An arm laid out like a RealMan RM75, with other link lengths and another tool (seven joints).
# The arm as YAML. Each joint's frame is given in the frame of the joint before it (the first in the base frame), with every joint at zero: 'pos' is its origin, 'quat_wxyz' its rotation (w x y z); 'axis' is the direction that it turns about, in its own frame. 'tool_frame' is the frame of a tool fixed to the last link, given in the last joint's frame.
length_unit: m
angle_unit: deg
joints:
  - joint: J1
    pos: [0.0, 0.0, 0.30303]
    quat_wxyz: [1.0, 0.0, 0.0, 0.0]
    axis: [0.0, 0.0, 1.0]
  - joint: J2
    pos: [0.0, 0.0, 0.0]
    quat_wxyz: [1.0, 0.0, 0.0, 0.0]
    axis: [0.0, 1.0, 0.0]
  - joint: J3
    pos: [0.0, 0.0, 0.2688]
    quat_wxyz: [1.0, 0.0, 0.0, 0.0]
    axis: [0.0, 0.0, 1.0]
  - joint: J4
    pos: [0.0, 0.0, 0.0]
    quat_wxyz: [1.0, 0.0, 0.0, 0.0]
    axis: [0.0, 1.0, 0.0]
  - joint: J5
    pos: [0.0, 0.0, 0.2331]
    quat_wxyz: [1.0, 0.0, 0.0, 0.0]
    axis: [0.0, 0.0, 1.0]
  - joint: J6
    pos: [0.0, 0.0, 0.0]
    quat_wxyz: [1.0, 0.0, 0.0, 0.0]
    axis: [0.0, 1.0, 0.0]
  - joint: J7
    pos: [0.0, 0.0, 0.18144]
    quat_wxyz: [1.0, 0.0, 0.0, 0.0]
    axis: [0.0, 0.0, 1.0]
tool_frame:
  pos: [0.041, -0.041, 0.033]
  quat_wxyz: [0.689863, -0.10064, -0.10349, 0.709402]
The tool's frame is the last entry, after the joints.
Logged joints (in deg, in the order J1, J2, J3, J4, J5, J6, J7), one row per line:
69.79 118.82 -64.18 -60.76 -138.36 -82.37 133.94
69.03 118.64 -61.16 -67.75 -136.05 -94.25 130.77
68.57 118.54 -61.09 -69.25 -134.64 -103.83 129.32
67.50 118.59 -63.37 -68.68 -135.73 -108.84 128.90
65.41 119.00 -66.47 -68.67 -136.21 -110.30 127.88
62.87 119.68 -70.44 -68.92 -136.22 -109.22 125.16
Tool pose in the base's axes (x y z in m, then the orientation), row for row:
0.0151 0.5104 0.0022 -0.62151 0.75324 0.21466 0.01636
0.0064 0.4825 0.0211 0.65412 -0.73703 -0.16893 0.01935
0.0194 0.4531 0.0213 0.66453 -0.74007 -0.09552 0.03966
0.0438 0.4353 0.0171 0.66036 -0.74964 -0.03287 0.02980
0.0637 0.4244 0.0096 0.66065 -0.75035 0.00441 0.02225
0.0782 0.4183 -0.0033 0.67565 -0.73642 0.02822 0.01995
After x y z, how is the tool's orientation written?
As a quaternion, x y z w.
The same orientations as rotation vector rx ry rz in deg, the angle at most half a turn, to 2 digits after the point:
-110.72 134.19 38.24
116.31 -131.06 -30.04
116.69 -129.95 -16.77
116.66 -132.43 -5.81
117.26 -133.18 0.78
120.10 -130.90 5.02

